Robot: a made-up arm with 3 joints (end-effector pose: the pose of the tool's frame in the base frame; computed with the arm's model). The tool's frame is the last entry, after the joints. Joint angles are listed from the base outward.
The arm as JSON. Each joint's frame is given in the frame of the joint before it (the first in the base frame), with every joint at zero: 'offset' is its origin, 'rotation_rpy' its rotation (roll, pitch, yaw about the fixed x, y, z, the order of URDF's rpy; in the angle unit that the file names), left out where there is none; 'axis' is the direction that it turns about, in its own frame. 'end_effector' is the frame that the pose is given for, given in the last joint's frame.
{
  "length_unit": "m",
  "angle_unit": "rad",
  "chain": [
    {
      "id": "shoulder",
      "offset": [
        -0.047,
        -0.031,
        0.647
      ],
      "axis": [
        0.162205,
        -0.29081,
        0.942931
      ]
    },
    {
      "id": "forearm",
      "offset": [
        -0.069,
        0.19,
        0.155
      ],
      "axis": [
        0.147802,
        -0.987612,
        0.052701
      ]
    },
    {
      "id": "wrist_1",
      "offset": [
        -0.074,
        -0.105,
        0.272
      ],
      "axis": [
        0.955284,
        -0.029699,
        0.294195
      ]
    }
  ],
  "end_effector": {
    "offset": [
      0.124,
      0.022,
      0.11
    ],
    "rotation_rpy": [
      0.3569,
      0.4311,
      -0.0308
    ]
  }
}
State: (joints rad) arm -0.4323 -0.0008 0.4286
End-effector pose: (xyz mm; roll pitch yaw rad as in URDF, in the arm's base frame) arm 37.2 70.2 1177.9 0.7274 0.4976 -0.1668
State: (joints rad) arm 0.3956 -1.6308 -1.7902
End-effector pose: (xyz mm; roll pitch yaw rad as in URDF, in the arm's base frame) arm 83.9 179.2 746.2 -2.4300 0.5192 -0.6342
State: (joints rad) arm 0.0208 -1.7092 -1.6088
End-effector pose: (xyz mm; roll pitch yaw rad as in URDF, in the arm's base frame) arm 161.6 130.0 696.0 -2.6014 0.5890 -1.2528
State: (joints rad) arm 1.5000 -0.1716 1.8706
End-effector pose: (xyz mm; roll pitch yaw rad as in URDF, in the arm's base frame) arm -125.2 -178.6 1083.2 1.6252 -0.5296 2.3061
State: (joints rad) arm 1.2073 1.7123 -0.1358
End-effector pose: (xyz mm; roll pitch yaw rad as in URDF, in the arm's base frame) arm -262.3 -426.9 625.4 2.5149 -1.4510 -0.8555
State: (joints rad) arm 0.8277 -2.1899 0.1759
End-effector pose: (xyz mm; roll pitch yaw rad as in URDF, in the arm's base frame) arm 58.8 218.1 629.6 -2.4208 0.7939 -2.1263
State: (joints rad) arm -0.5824 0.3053 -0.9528
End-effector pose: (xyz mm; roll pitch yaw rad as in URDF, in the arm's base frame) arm 26.6 161.6 1125.5 -0.5310 -0.0346 -1.1291
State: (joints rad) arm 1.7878 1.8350 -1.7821
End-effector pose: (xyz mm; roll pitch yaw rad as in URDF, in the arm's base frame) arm -73.3 -411.1 612.5 1.5382 -0.4195 -0.4888
